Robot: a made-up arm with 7 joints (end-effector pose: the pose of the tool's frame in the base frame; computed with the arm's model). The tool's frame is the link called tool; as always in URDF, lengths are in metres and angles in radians. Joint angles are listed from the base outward.
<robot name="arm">
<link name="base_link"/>
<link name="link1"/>
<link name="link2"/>
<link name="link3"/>
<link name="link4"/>
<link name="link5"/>
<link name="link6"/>
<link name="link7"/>
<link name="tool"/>
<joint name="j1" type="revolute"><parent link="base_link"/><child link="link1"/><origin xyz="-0.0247 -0.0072 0.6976" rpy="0.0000 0.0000 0.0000"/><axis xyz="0 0 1"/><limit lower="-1.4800" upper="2.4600"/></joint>
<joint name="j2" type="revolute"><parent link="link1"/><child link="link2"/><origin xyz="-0.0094 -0.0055 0.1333" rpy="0.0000 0.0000 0.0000"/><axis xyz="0 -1 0"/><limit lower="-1.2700" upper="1.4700"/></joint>
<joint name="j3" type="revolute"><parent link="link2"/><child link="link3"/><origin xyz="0.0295 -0.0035 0.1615" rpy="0.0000 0.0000 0.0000"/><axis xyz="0 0 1"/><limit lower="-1.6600" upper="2.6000"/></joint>
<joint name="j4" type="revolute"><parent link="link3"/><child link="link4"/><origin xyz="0.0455 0.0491 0.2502" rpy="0.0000 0.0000 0.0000"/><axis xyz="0 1 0"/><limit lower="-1.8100" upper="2.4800"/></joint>
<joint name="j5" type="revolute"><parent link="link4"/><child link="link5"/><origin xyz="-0.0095 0.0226 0.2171" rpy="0.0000 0.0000 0.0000"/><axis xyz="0 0 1"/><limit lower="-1.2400" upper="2.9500"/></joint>
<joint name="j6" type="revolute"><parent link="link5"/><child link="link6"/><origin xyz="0.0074 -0.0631 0.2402" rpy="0.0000 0.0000 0.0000"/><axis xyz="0 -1 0"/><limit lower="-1.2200" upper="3.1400"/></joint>
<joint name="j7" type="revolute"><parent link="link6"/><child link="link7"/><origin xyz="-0.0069 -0.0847 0.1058" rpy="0.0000 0.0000 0.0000"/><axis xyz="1 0 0"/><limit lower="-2.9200" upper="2.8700"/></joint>
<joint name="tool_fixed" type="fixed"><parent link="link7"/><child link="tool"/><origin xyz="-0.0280 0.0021 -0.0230" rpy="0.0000 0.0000 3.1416"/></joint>
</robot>
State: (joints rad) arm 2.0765 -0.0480 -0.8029 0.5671 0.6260 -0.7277 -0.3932
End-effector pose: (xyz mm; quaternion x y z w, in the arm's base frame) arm 111.5 451.2 1625.3 -0.3138 -0.4538 -0.3431 0.7602
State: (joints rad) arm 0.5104 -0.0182 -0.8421 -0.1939 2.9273 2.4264 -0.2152
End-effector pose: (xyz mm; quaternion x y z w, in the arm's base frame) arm 94.4 199.4 1611.9 0.2904 0.8506 -0.1976 0.3913
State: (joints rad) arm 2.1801 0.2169 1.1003 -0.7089 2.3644 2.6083 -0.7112
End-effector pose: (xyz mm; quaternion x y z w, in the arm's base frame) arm 195.9 -281.0 1532.9 -0.7063 0.4656 0.4764 0.2397
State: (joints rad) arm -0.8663 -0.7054 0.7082 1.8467 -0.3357 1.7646 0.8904
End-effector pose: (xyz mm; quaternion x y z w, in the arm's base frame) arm 555.9 -261.3 891.2 0.2588 -0.5026 0.8176 0.1092
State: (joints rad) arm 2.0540 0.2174 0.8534 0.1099 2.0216 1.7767 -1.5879
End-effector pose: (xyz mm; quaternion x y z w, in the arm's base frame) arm -224.1 -142.4 1637.2 -0.0796 0.6878 0.0519 0.7196
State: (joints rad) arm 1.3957 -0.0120 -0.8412 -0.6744 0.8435 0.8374 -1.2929
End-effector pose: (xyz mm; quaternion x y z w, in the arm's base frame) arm -140.6 -185.3 1669.2 0.8179 -0.1581 -0.5430 0.1062
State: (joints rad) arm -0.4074 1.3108 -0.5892 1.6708 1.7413 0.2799 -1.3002
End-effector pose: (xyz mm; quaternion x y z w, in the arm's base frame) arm -191.7 -244.9 1390.7 0.5338 -0.1473 -0.7957 0.2454
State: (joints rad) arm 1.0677 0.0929 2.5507 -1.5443 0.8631 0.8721 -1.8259
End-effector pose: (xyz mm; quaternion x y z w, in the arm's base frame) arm 321.2 275.2 1353.2 0.1497 0.8994 -0.3581 0.2013
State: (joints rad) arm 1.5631 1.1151 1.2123 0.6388 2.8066 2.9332 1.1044
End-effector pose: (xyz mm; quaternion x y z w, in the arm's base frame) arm -339.8 -660.8 1078.3 -0.9192 0.3430 0.1900 0.0355
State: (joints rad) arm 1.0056 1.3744 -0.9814 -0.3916 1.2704 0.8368 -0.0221
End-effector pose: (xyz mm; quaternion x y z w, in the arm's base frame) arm -507.1 -767.9 976.4 0.8955 0.2519 -0.2756 0.2423
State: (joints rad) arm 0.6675 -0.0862 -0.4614 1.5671 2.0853 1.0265 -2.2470
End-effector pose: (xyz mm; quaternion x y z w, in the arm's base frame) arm 522.3 173.4 1006.5 0.1195 -0.0761 -0.9347 0.3260
